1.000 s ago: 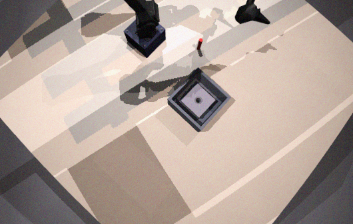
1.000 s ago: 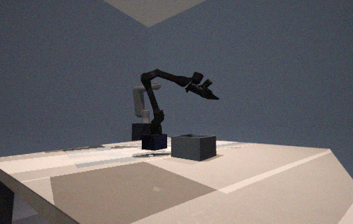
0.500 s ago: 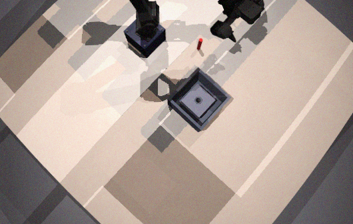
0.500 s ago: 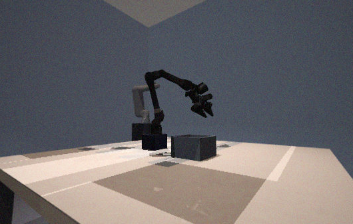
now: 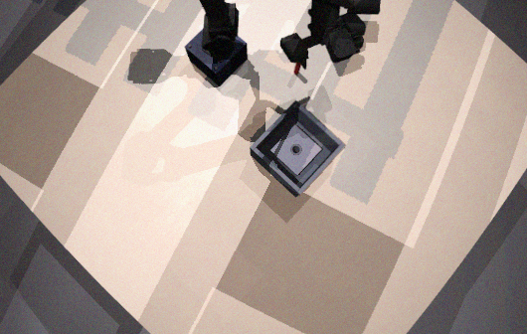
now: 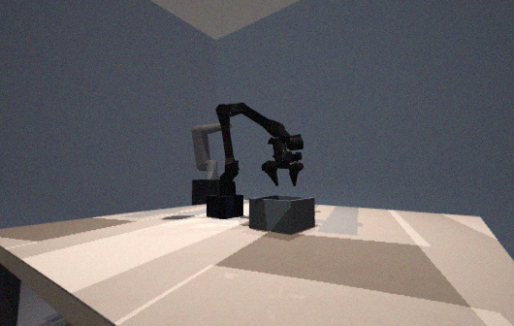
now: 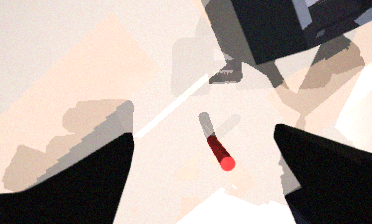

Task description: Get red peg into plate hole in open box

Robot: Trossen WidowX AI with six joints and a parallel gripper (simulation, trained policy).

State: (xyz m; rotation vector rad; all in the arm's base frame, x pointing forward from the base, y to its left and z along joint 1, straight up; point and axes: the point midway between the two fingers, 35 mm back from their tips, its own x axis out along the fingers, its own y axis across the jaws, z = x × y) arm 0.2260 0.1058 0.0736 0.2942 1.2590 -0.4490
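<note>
Right now the red peg is 50 mm behind my gripper tip and 90 mm below it. Round my gripper tip: dark grey box (70 mm ahead, 200 mm to the right, 100 mm below).
</note>
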